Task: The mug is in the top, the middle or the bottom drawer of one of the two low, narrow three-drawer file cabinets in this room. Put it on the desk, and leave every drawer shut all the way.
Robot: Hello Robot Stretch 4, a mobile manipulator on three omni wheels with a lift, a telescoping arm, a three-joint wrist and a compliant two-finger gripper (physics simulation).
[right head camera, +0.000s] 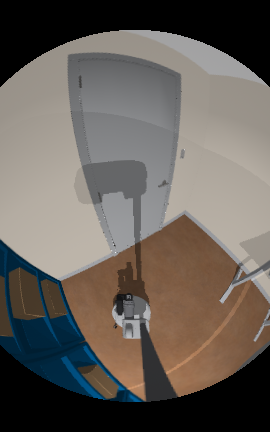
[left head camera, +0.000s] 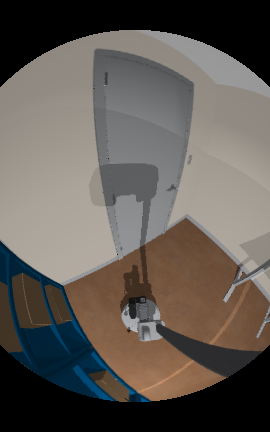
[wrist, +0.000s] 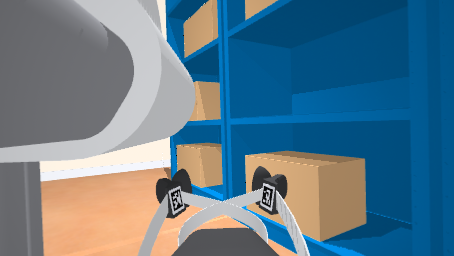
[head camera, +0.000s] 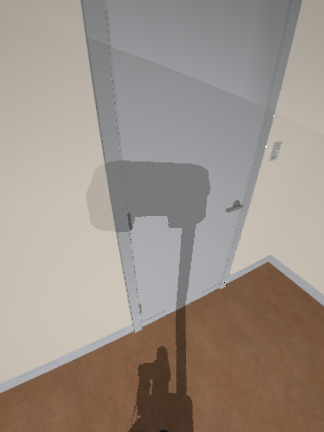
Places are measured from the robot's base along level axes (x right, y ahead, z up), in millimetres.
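Where they show: gripper, fingertip midpoint: (right head camera: 120,328) (left head camera: 133,332) (wrist: 221,182).
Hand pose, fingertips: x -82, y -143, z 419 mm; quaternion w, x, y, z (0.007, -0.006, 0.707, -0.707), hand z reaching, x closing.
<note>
After its pixels a point has its place.
My gripper (wrist: 221,182) @(x -82, y -143, z 419 mm) is open in the wrist view, its two dark fingertips well apart with no object between them; the bottom of a blue shelf unit shows behind it. Part of the grey desk shows at the right edge of the left and right head camera views, where its light leg (left head camera: 233,287) (right head camera: 231,286) stands on the brown floor; most of its top is cut off. The mug does not show in these views. Neither low three-drawer file cabinet shows.
A grey closed door (head camera: 155,260) @(x -90, y 888, z 667 mm) (left head camera: 145,130) @(x 43, y 968, z 1481 mm) (right head camera: 130,135) @(x 65, y 981, z 1414 mm) is ahead, with my shadow on it. The blue shelf unit (wrist: 420,125) @(x -558, y -503, z 460 mm) holds cardboard boxes (wrist: 342,195) (left head camera: 30,302) @(x -874, y -16, z 723 mm) (right head camera: 25,295) @(x -869, y -25, z 724 mm) and stands at the left in both side head views. My round base (left head camera: 127,316) @(x -137, y -5, z 187 mm) (right head camera: 145,310) @(x 150, y 19, z 185 mm) is on the floor.
</note>
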